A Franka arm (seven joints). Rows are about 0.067 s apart.
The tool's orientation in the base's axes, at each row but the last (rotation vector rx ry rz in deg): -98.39, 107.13, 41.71; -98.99, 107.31, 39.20; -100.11, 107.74, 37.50; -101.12, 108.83, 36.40; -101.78, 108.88, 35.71; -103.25, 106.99, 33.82; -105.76, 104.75, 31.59
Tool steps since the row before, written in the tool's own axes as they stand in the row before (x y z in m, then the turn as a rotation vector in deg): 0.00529, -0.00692, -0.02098, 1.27, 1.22, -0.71; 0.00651, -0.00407, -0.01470, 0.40, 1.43, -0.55; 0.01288, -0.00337, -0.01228, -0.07, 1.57, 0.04; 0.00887, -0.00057, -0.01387, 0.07, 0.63, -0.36; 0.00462, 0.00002, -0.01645, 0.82, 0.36, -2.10; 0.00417, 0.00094, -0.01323, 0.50, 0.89, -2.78; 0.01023, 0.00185, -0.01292, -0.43, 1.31, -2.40
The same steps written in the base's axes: 0.00638, -0.01855, 0.01146, -1.32, -1.33, -0.27; 0.00324, -0.01486, 0.00660, -1.47, -0.56, 0.19; 0.00220, -0.01795, 0.00108, -1.56, 0.18, 0.04; -0.00036, -0.01558, 0.00535, -0.64, -0.24, 0.25; -0.00073, -0.01371, 0.01017, -0.46, -1.91, 1.16; -0.00157, -0.01130, 0.00795, -1.01, -2.05, 1.89; -0.00222, -0.01589, 0.00421, -1.44, -1.07, 2.11
